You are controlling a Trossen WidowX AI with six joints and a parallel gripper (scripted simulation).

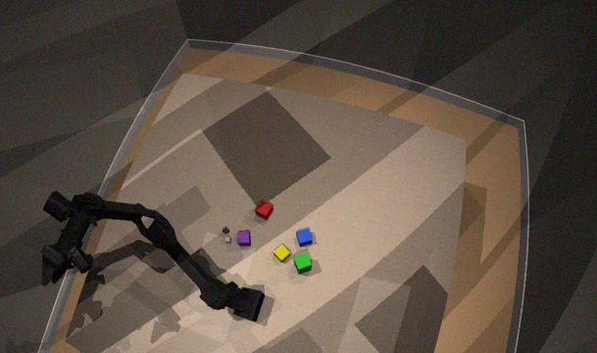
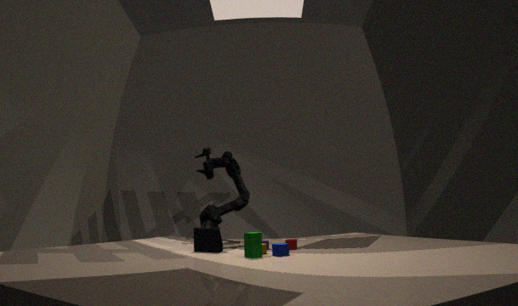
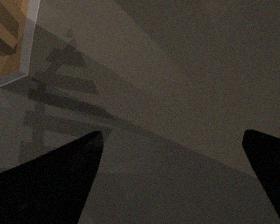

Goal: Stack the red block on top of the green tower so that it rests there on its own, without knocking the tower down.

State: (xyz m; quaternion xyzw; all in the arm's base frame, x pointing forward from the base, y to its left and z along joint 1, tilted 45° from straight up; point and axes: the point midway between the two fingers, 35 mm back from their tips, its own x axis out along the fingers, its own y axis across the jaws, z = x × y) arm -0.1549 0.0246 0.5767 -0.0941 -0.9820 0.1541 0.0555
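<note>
My gripper tip is now 49 cm short of the red block, 41 cm to the left of it and 44 cm above it. Also, from my gripper tip: purple block 38 cm ahead, 37 cm to the right, 45 cm below; then yellow block 35 cm ahead, 50 cm to the right, 45 cm below; then blue block 42 cm ahead, 55 cm to the right, 44 cm below.
</note>
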